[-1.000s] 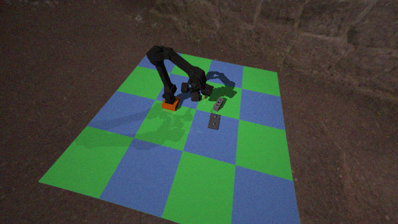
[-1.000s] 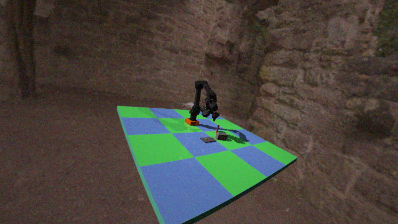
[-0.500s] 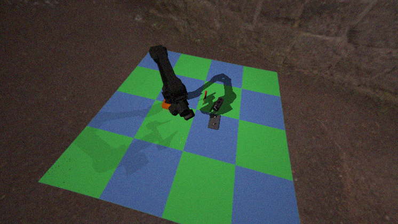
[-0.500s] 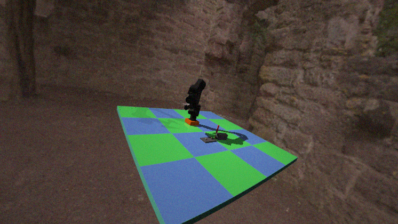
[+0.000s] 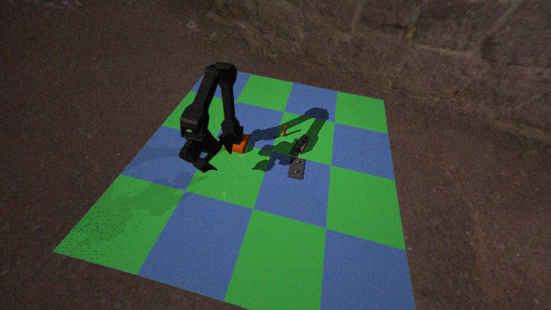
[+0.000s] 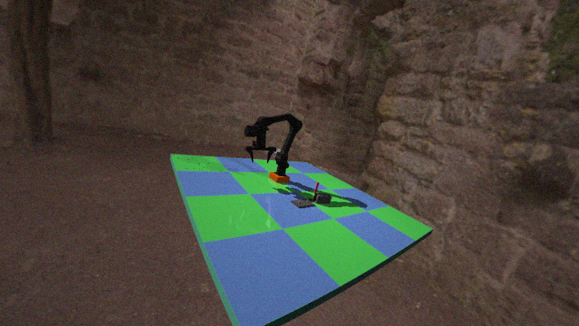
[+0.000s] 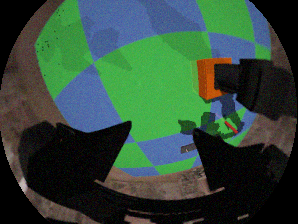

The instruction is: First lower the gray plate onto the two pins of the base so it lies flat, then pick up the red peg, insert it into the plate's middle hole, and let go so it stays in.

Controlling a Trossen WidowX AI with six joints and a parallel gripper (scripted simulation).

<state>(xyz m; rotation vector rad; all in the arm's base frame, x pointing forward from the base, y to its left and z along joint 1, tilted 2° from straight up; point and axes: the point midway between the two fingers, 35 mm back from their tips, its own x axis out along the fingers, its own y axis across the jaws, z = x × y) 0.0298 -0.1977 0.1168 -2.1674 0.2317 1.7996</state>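
My gripper tip is now 32 cm short of the gray plate, 28 cm to the right of it and 8 cm above it. Also, from my gripper tip: red peg 33 cm to the left, 20 cm ahead, 8 cm below.
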